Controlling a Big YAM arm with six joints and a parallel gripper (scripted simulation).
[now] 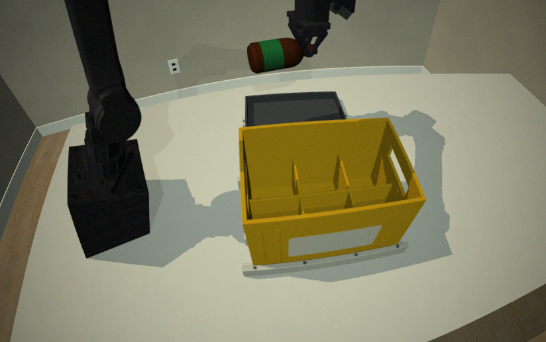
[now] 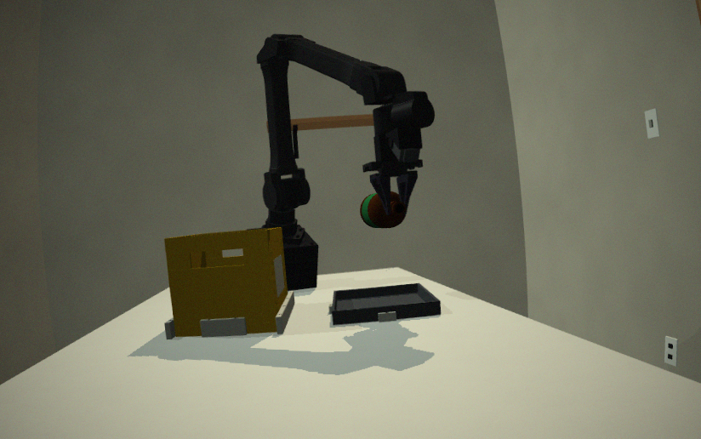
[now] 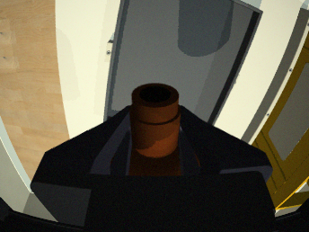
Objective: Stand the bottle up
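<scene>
Now: the bottle 5 cm behind my hand and 2 cm to the right of it. Also, from my hand: tray: 18 cm below, 4 cm to the right, 2 cm behind; then yellow crate: 32 cm to the right, 11 cm below, 3 cm ahead.
</scene>
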